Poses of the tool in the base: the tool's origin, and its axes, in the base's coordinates. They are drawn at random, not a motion.
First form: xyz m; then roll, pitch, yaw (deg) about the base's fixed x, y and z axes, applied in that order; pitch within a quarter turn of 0, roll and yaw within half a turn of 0.
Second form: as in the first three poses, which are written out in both.
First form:
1: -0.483 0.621 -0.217 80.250 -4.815 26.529
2: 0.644 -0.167 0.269 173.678 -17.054 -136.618
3: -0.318 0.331 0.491 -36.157 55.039 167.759
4: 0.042 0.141 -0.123 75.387 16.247 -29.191
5: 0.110 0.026 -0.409 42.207 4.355 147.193
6: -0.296 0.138 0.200 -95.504 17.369 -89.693
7: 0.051 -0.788 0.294 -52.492 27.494 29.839
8: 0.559 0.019 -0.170 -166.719 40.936 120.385
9: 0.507 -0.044 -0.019 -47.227 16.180 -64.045
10: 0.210 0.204 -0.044 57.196 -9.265 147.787
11: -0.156 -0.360 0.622 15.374 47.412 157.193
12: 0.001 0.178 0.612 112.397 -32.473 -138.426
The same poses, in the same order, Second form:
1: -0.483 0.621 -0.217 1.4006 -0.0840 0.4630
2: 0.644 -0.167 0.269 3.0313 -0.2976 -2.3844
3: -0.318 0.331 0.491 -0.6311 0.9606 2.9279
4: 0.042 0.141 -0.123 1.3158 0.2836 -0.5095
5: 0.110 0.026 -0.409 0.7367 0.0760 2.5690
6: -0.296 0.138 0.200 -1.6669 0.3031 -1.5654
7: 0.051 -0.788 0.294 -0.9162 0.4799 0.5208
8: 0.559 0.019 -0.170 -2.9098 0.7145 2.1011
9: 0.507 -0.044 -0.019 -0.8243 0.2824 -1.1178
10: 0.210 0.204 -0.044 0.9983 -0.1617 2.5794
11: -0.156 -0.360 0.622 0.2683 0.8275 2.7435
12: 0.001 0.178 0.612 1.9617 -0.5668 -2.4160
